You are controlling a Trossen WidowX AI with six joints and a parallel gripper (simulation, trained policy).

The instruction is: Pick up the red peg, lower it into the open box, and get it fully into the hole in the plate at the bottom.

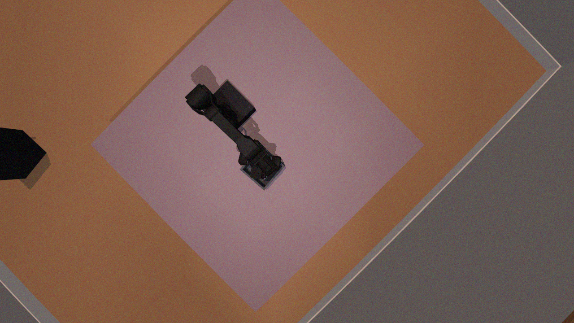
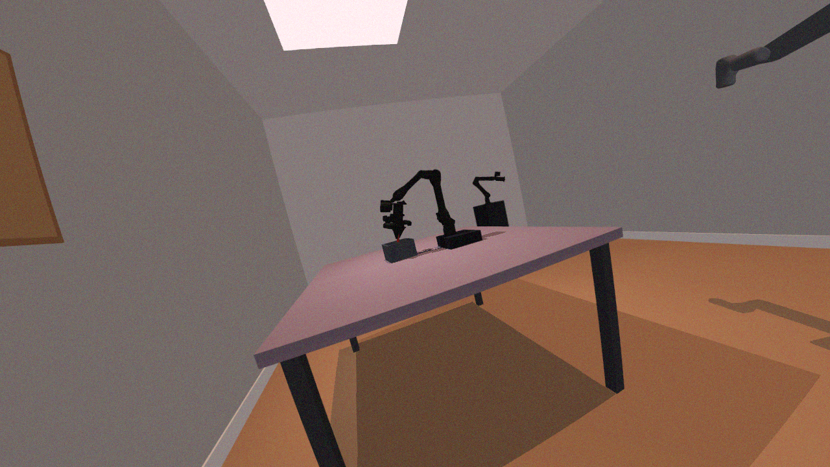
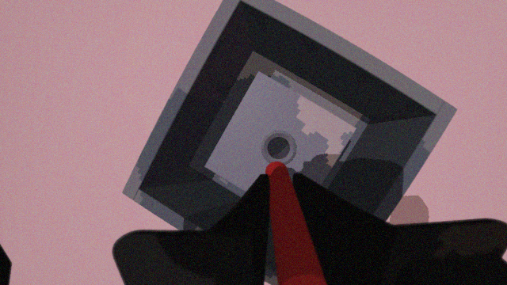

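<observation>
Right now my gripper tip is 2 cm below the red peg, 1 cm to the right of it and 1 cm past it. Round my gripper tip: grey box: 9 cm below, 1 cm to the right, 1 cm ahead.
</observation>
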